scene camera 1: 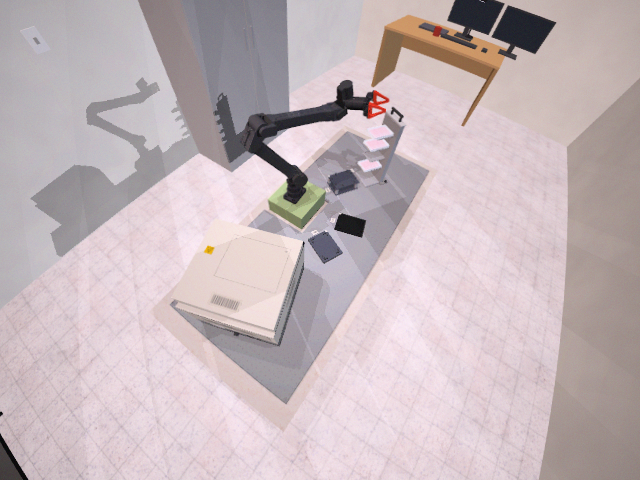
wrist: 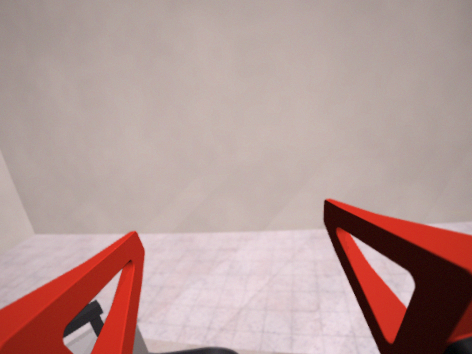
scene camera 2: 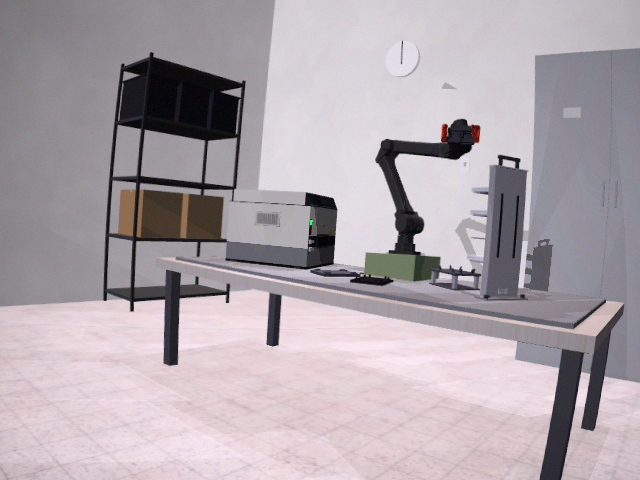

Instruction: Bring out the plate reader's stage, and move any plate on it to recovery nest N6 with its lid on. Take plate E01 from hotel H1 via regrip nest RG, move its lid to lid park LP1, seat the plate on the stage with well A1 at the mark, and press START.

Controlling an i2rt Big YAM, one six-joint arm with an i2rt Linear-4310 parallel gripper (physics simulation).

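Pixels of known places: gripper, between the fingertips: point(scene camera 1: 387, 105) point(wrist: 231, 226) point(scene camera 2: 458, 125); arm's base, origin of its link: point(scene camera 1: 295, 194) point(scene camera 2: 404, 254).
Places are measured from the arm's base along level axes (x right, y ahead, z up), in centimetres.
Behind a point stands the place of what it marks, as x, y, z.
Note:
My gripper point(scene camera 1: 386, 104) @(-31.4, 28.8, 48.8) point(scene camera 2: 461, 133) @(-31.4, 28.8, 48.8) point(wrist: 231, 226) @(-31.4, 28.8, 48.8) is open and empty, level with or above the top of the grey plate hotel point(scene camera 1: 393, 147) @(-46.4, 36.2, 19.7) point(scene camera 2: 501, 232) @(-50.7, 33.9, 12.5). The hotel's handle point(wrist: 89, 316) @(-48.7, 33.3, 37.1) shows at the lower left in the wrist view, behind a finger. Three pinkish plates point(scene camera 1: 380, 132) @(-43.3, 27.0, 27.3) point(scene camera 1: 376, 144) @(-43.0, 27.0, 19.5) point(scene camera 1: 369, 164) @(-43.5, 26.5, 3.8) lie on its shelves; their labels cannot be read. The boxy plate reader point(scene camera 1: 253, 263) @(52.4, 16.9, 23.3) point(scene camera 2: 268, 235) @(49.9, 31.6, 3.8) stands at the other end of the table. No extended stage shows. START and the A1 mark cannot be made out.
A raised dark nest on posts point(scene camera 1: 343, 181) @(-27.6, 17.5, -3.2) point(scene camera 2: 454, 271) @(-29.9, 18.2, -3.2) stands between the green arm base point(scene camera 1: 296, 204) @(5.6, 4.7, 0.0) point(scene camera 2: 390, 266) @(-0.4, 13.2, -4.6) and the hotel. A dark grey flat nest point(scene camera 1: 325, 246) @(15.8, 29.8, -7.9) point(scene camera 2: 336, 272) @(13.8, 31.0, -7.9) and a black one point(scene camera 1: 349, 225) @(-3.7, 34.6, -8.2) point(scene camera 2: 371, 280) @(-6.2, 38.4, -8.1) lie between reader and hotel. Their labels cannot be read.

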